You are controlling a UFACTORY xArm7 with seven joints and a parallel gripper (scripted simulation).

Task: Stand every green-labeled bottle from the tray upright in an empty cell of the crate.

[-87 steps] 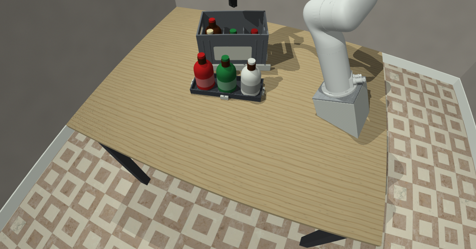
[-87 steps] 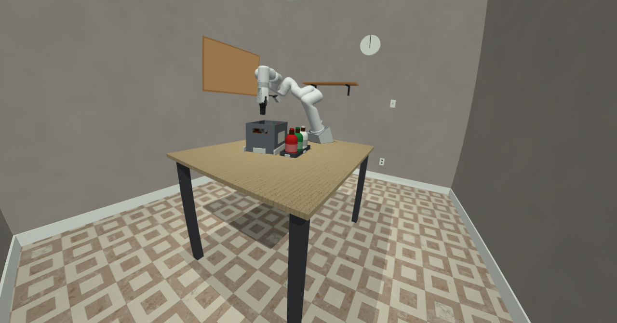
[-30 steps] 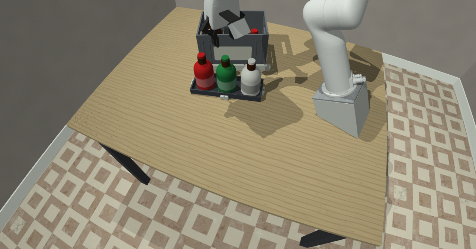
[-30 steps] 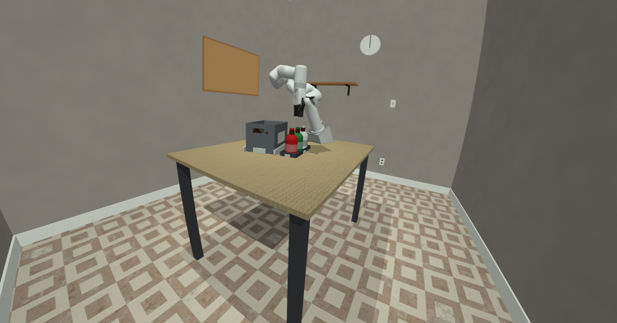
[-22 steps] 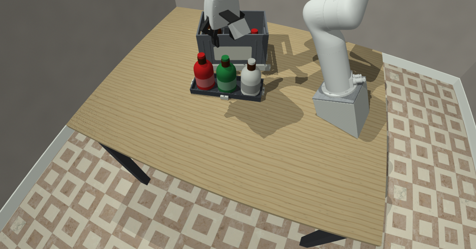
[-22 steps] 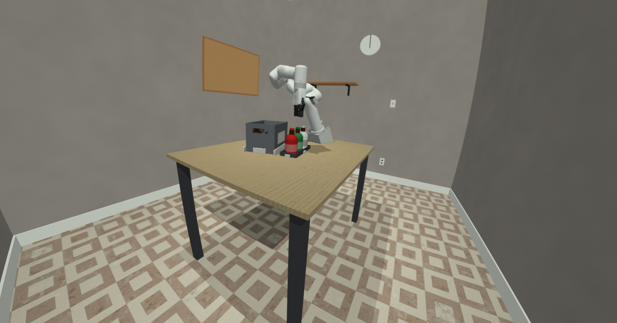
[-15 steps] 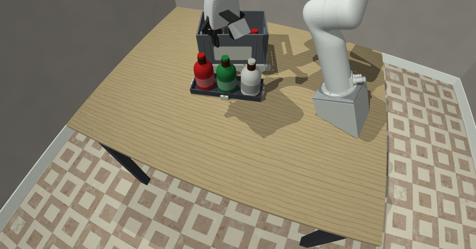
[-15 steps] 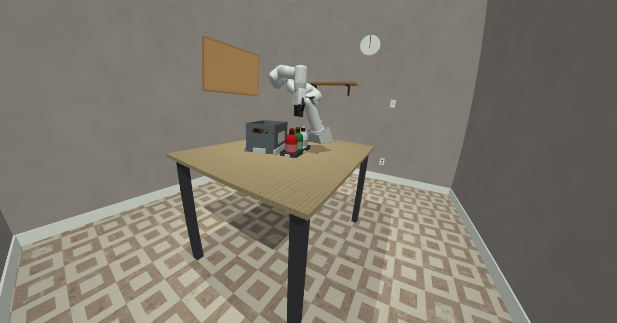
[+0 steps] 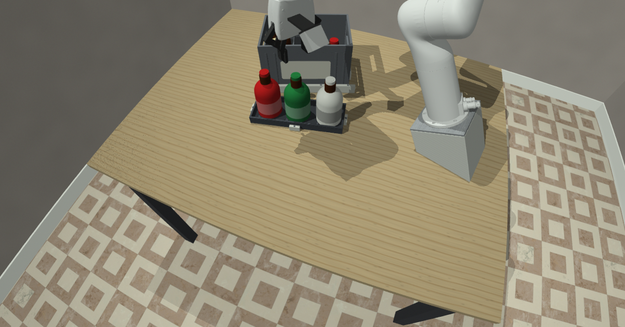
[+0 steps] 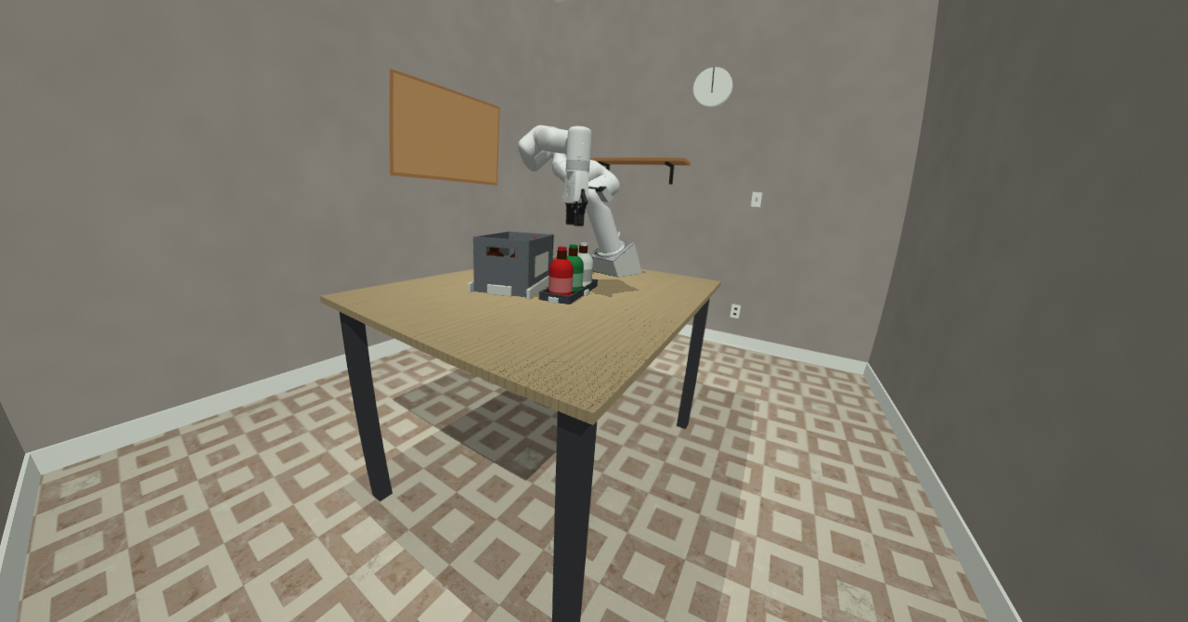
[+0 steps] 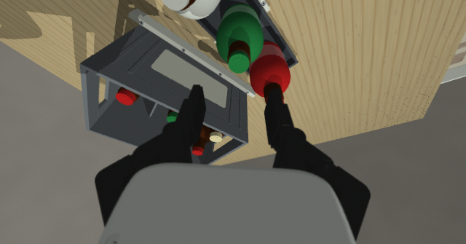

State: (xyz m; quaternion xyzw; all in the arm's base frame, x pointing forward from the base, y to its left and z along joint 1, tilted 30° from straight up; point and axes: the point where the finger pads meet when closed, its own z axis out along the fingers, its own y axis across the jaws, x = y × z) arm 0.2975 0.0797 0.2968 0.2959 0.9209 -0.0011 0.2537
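The green-labeled bottle lies 160 mm below my hand. From my hand the other things lie so: white bottle (90 mm behind, 10 mm to the right, 160 mm below); then dark tray (230 mm below); then red bottle (90 mm ahead, 10 mm to the left, 160 mm below).
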